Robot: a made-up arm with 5 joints.
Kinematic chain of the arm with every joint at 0, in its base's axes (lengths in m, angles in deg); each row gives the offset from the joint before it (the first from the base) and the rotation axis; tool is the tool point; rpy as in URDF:
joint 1: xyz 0 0.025 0.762 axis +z
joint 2: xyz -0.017 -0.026 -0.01 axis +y
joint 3: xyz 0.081 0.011 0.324 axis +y
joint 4: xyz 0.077 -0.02 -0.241 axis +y
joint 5: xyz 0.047 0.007 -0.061 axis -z
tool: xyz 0.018 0 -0.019 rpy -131.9 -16.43 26.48
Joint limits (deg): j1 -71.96..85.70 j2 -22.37..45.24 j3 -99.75..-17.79 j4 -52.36..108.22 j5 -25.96..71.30
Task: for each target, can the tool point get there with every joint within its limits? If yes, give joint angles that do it. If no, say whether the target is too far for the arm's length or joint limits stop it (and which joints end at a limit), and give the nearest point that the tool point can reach.
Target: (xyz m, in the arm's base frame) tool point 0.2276 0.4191 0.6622
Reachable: yes | joints 64.19 39.02 -54.26 13.66 17.24
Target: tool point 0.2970 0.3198 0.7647
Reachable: yes | joints 50.74 24.99 -38.10 -24.18 58.76
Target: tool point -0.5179 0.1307 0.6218
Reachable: no: joint limits stop it (at a limit: joint 1, joint 2, joint 3, joint 5) | nearest point 0.0298 0.1534 0.6422 | short by 0.549 m
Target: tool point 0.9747 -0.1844 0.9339
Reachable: no: too far | nearest point 0.5992 -0.1037 0.8650 | short by 0.390 m
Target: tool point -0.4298 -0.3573 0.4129
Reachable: no: joint limits stop it (at a limit: joint 1, joint 2, joint 5) | nearest point 0.0324 -0.2200 0.5748 | short by 0.509 m
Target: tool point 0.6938 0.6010 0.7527
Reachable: no: too far | nearest point 0.4709 0.4159 0.8216 | short by 0.298 m
